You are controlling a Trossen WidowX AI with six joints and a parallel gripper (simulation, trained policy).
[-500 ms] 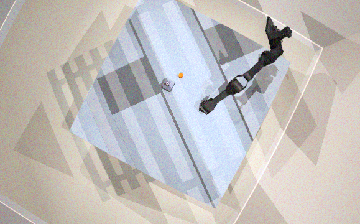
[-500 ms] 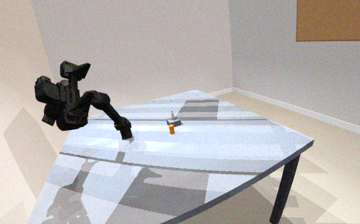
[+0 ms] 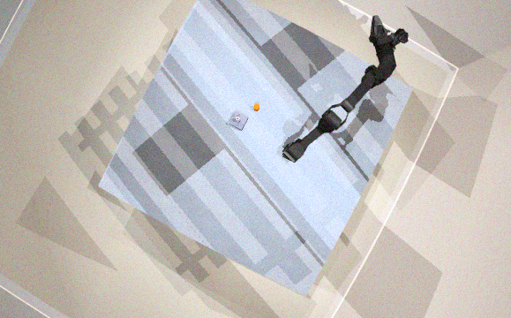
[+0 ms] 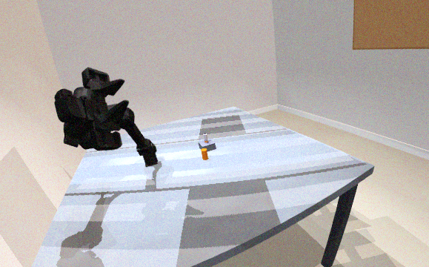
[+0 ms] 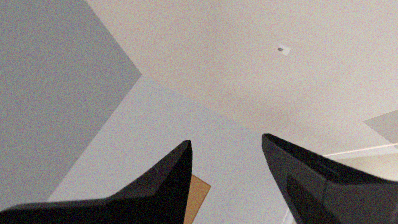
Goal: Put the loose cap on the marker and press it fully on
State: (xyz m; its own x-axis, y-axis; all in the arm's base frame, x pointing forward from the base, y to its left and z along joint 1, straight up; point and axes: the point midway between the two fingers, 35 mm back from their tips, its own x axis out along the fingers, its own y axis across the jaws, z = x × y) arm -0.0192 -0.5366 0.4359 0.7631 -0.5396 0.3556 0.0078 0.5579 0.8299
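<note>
The orange cap lies 260 mm ahead of my gripper tip, 430 mm to the left of it and 420 mm below it. Round my gripper tip: holder block 310 mm ahead, 530 mm to the left, 430 mm below.
</note>
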